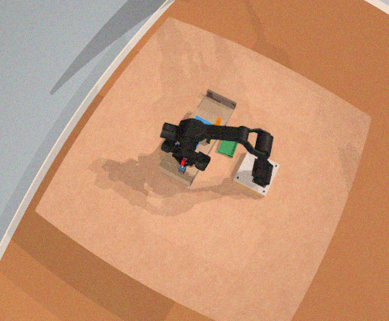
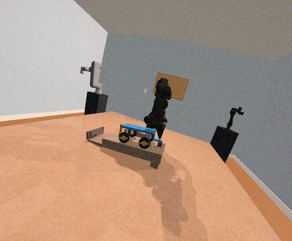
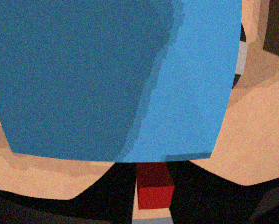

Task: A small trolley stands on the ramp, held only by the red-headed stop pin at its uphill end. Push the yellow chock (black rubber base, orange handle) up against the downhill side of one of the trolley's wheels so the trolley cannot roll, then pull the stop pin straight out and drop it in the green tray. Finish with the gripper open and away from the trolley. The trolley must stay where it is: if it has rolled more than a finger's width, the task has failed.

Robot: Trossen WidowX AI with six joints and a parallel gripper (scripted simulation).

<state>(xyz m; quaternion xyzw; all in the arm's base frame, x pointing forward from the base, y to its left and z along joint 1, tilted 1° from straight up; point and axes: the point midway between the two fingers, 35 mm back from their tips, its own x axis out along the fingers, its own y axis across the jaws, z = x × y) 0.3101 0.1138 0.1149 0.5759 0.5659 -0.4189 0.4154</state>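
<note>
My gripper tip is 11 cm past the green tray, 22 cm to the left of it and 14 cm above it. From my gripper tip the other things lie so: blue trolley 2 cm ahead, 12 cm to the right, 2 cm below; then red-headed stop pin right at my gripper tip; then ramp 2 cm ahead, 12 cm to the right, 8 cm below.
</note>
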